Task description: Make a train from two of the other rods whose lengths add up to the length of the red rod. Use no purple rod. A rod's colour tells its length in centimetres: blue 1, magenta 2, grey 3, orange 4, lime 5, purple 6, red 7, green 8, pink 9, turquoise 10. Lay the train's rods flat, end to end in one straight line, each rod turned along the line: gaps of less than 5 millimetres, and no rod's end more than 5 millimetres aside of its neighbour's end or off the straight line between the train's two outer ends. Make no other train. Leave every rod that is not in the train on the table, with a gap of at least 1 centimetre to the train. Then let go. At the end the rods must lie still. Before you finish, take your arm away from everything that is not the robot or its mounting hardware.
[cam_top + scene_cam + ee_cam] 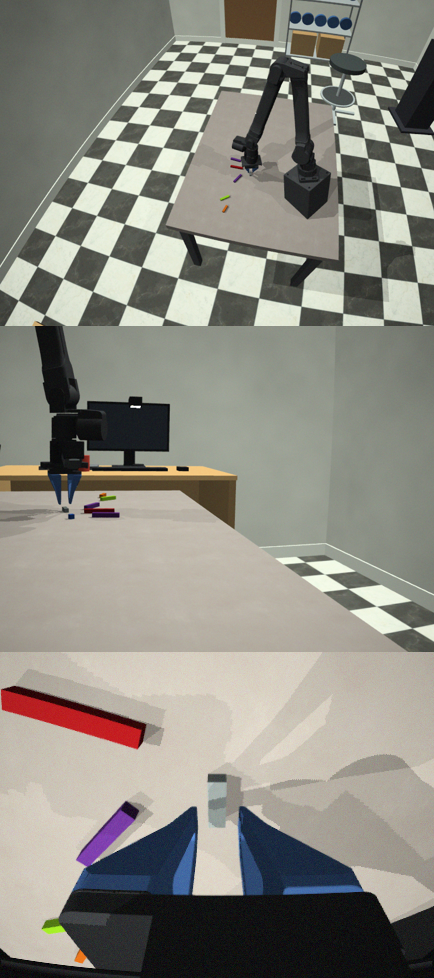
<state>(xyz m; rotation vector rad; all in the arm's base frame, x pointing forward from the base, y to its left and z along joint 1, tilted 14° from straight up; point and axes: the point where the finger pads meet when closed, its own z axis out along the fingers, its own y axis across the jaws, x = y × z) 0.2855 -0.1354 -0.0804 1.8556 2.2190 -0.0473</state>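
Now: hand 2 cm above the grey rod. Also, from my hand: red rod: 8 cm ahead, 4 cm to the right, 2 cm below; then blue rod: 9 cm to the right, 2 cm below, 1 cm ahead; then purple rod: 7 cm ahead, 4 cm to the left, 2 cm below.
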